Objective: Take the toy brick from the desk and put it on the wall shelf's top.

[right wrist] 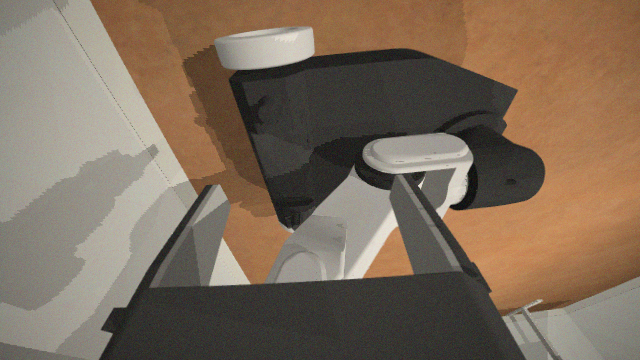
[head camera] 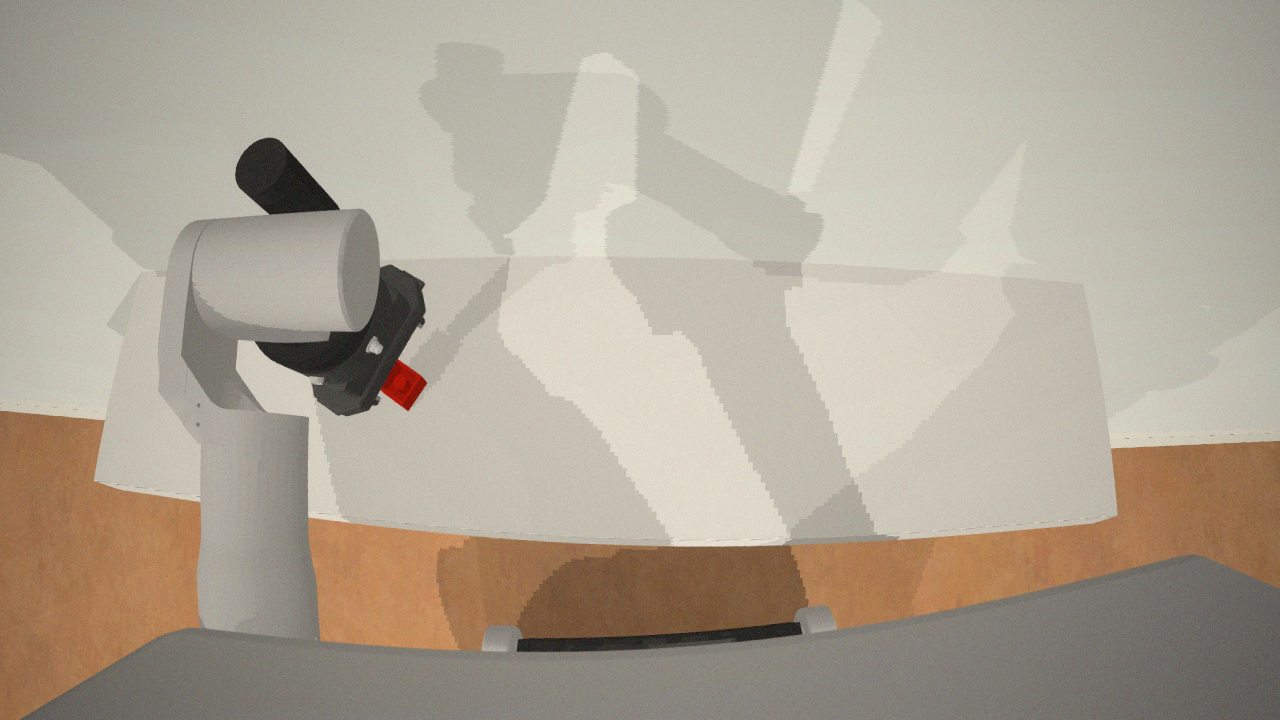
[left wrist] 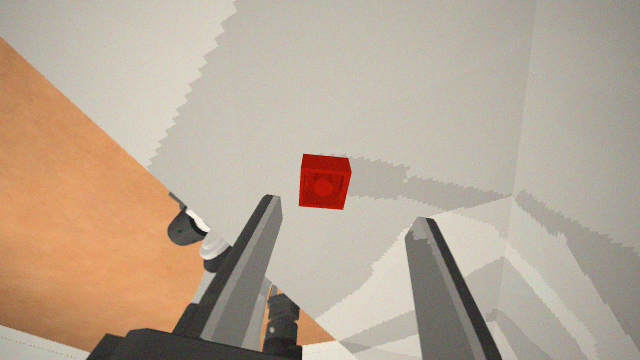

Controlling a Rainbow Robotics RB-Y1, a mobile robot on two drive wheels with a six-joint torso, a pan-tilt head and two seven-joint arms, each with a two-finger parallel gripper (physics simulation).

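Frame: origin at the robot's base, x back, y right, z up, level; metres.
Seen in the pictures: left gripper, fingertip midpoint: (head camera: 392, 358) (left wrist: 344, 217); right gripper, fingertip midpoint: (right wrist: 308, 190).
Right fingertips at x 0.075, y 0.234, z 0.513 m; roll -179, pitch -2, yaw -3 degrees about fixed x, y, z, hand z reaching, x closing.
Observation:
A point is followed by its place in that frame.
The small red toy brick (head camera: 404, 385) {y -0.216, x -0.308, z 0.773 m} (left wrist: 324, 185) {y -0.223, x -0.313, z 0.773 m} rests on a wide white slab (head camera: 984, 465) {y 0.310, x -0.201, z 0.751 m} (left wrist: 400, 75) {y -0.256, x -0.381, z 0.751 m} against the wall, which looks like the wall shelf's top. Its hollow underside faces the left wrist camera. My left gripper (left wrist: 344, 217) {y -0.218, x -0.322, z 0.804 m} is open and empty. Its fingertips are apart from the brick, which shows beyond them and nearer the finger at the left of that view. In the head view the left hand's black body (head camera: 358, 376) {y -0.196, x -0.258, z 0.937 m} is beside the brick, and its fingers are hidden. My right gripper (right wrist: 308, 190) {y 0.234, x 0.075, z 0.513 m} is open and empty. I cannot make out a separate desk.
The wall (head camera: 1163, 134) {y 0.420, x -0.392, z 1.020 m} rises behind the slab. Orange floor (head camera: 53, 501) {y -1.502, x -0.318, z 0.002 m} (left wrist: 75, 200) {y -0.358, x 1.300, z 0.001 m} (right wrist: 575, 150) {y -0.202, x 1.176, z 0.001 m} lies in front of it. The left arm (head camera: 255, 537) {y -0.206, x -0.131, z 1.055 m} reaches over the slab's front edge. The right wrist view shows the dark robot base (right wrist: 350, 100) {y 0.157, x 0.165, z 0.170 m} and a white wheel (right wrist: 265, 52).

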